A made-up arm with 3 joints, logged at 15 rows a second.
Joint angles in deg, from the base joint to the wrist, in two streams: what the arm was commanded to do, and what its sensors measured. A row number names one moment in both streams.
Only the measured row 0 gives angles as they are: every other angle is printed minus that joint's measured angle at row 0.
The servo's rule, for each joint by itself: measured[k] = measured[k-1] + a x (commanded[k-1-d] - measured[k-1]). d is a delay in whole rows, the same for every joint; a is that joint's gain. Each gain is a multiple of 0.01, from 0.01 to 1. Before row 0 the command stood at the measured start. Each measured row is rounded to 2 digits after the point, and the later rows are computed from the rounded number. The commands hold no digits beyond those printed.
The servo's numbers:
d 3
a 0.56 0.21 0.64
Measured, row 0: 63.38 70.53 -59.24
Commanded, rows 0 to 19: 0.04 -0.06 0.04; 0.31 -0.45 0.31; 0.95 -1.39 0.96; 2.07 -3.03 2.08; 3.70 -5.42 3.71; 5.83 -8.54 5.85; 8.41 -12.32 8.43; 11.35 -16.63 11.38; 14.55 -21.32 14.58; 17.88 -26.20 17.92; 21.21 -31.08 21.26; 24.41 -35.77 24.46; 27.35 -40.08 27.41; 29.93 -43.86 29.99; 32.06 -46.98 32.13; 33.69 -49.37 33.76; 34.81 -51.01 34.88; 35.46 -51.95 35.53; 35.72 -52.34 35.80; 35.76 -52.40 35.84
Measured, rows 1 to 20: 0.00 0.00 0.00; 0.00 0.00 0.00; 0.00 0.00 0.00; 0.02 -0.01 0.03; 0.18 -0.10 0.21; 0.61 -0.37 0.69; 1.43 -0.93 1.58; 2.70 -1.87 2.94; 4.45 -3.27 4.80; 6.67 -5.17 7.12; 9.29 -7.58 9.85; 12.24 -10.47 12.88; 15.40 -13.77 16.11; 18.65 -17.41 19.41; 21.88 -21.27 22.64; 24.94 -25.22 25.69; 27.73 -29.13 28.44; 30.15 -32.88 30.80; 32.13 -36.34 32.69; 33.63 -39.42 34.09
